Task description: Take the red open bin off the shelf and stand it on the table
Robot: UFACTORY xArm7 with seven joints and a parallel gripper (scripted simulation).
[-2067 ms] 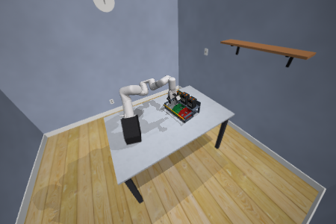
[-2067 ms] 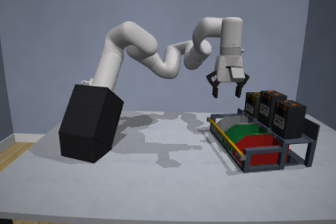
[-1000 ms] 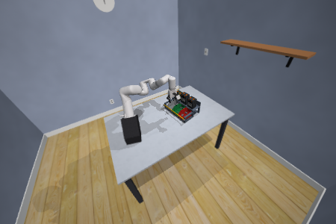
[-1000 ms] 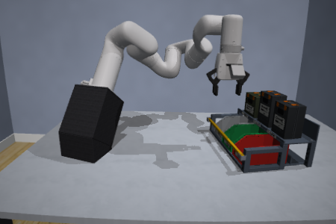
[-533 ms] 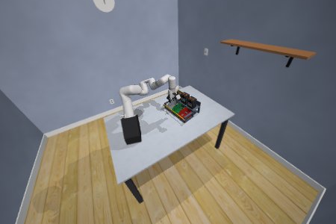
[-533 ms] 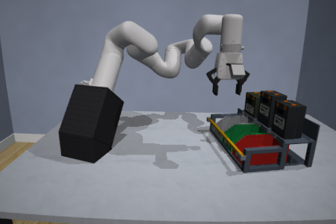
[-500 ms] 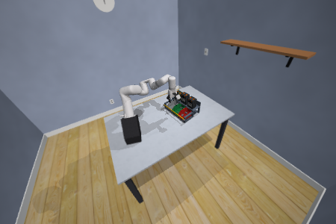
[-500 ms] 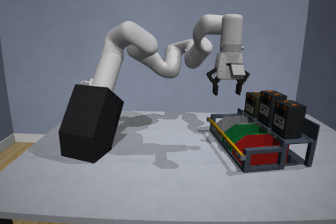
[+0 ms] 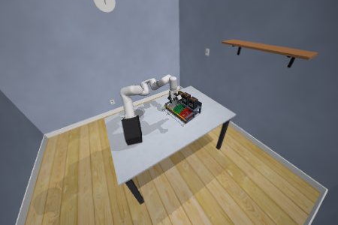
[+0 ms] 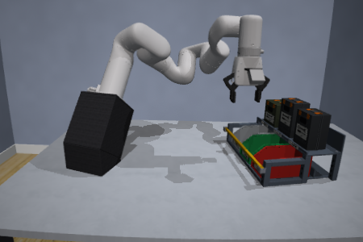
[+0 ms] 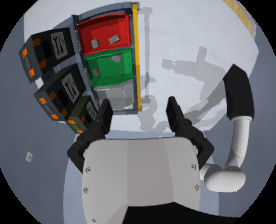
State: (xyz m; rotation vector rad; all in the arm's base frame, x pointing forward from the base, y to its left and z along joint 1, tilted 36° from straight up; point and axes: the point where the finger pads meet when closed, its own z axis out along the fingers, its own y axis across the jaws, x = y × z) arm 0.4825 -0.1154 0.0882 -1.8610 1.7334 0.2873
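The yellow bar lies 180 mm below my hand. From my hand the other things lie so: green bin 190 mm below, 100 mm ahead, 10 mm to the left; then red open bin 190 mm below, 120 mm ahead, 100 mm to the right; then grey bin 190 mm below, 130 mm to the left, 90 mm ahead.
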